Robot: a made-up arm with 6 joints. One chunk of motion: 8 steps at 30 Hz.
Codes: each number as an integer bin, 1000 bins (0 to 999) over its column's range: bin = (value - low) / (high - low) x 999, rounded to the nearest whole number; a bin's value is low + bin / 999 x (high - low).
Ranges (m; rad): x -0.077..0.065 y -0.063..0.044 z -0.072..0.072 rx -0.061..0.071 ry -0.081..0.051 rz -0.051..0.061
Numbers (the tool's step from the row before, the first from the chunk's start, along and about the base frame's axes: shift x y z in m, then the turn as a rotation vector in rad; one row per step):
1: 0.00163 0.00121 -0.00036 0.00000 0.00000 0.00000
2: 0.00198 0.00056 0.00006 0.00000 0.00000 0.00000
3: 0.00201 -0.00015 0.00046 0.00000 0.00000 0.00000
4: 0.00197 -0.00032 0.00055 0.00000 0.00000 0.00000
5: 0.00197 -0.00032 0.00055 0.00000 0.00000 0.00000
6: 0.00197 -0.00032 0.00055 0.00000 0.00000 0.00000
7: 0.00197 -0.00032 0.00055 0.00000 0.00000 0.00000
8: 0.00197 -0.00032 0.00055 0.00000 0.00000 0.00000
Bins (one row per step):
1: 553 599 497 462 613 455
2: 556 593 500 462 613 455
3: 556 587 503 462 613 455
4: 556 585 503 462 613 455
5: 556 585 503 462 613 455
6: 556 585 503 462 613 455
7: 556 585 503 462 613 455
8: 556 585 503 462 613 455

